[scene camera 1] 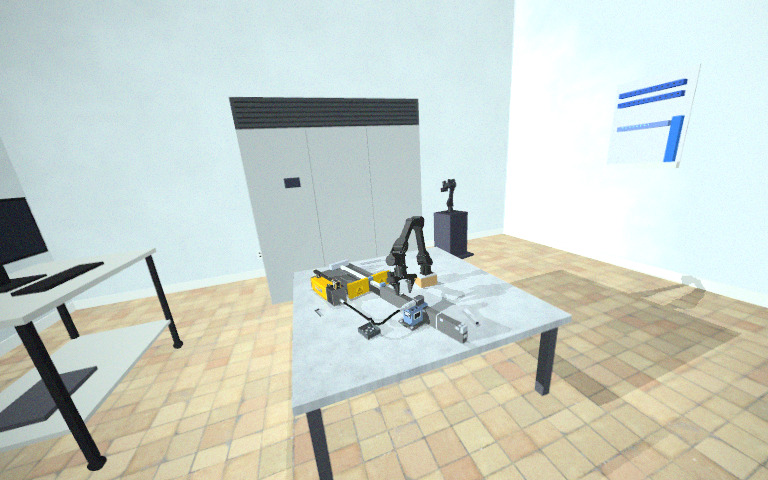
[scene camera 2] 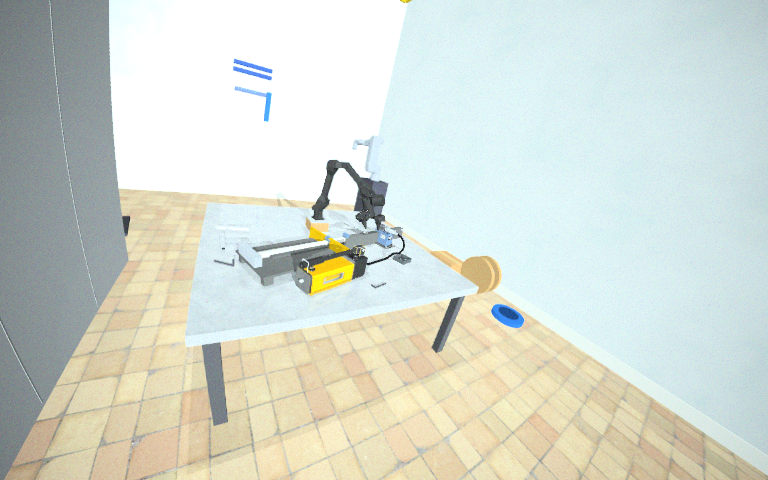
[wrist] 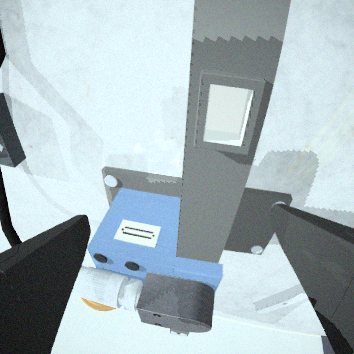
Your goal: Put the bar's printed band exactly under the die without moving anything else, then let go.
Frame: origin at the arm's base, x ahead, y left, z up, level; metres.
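Seen in the pictures: gripper, fingertip midpoint: (scene camera 1: 404, 294) (scene camera 2: 372, 229) (wrist: 180, 219); arm's base, link origin: (scene camera 1: 426, 273) (scene camera 2: 317, 218).
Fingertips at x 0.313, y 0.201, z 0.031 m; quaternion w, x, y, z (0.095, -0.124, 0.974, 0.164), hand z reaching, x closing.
Note:
Offsets run from my fingertips to a thing's top centre. "pt": to the spot under its first point. Level surfaces: height alone.
The long grey bar (scene camera 1: 451, 326) (scene camera 2: 362, 239) (wrist: 210, 200) lies along the table and passes the blue press unit @(pt dx +0.040, dy +0.141, dz -0.047 m) (scene camera 1: 414, 316) (scene camera 2: 385, 237) (wrist: 150, 207). In the wrist view the unit's dark head @(pt dx -0.015, dy +0.083, dz +0.009 m) (wrist: 176, 302) hides the bar's far part. A thin white line crosses the bar between unit and near end in scene camera 1. I cannot tell whether it is the printed band, and the die's exact alignment with the band is hidden. My gripper (scene camera 1: 402, 286) (scene camera 2: 372, 224) (wrist: 180, 219) is open and empty, above the bar behind the unit in scene camera 1.
A black cable joins the unit to a small dark box @(pt dx +0.236, dy +0.036, dz -0.098 m) (scene camera 1: 369, 329) (scene camera 2: 402, 258). A yellow-sided machine @(pt dx +0.327, dy -0.447, dz -0.033 m) (scene camera 1: 320, 287) (scene camera 2: 331, 275) and a wooden block (scene camera 1: 427, 281) (scene camera 2: 318, 225) are on the table @(dz -0.100 m) (scene camera 1: 345, 367) (scene camera 2: 243, 311). In the wrist view a square grey frame @(pt dx +0.004, dy -0.043, dz -0.016 m) (wrist: 199, 117) overlaps the bar.

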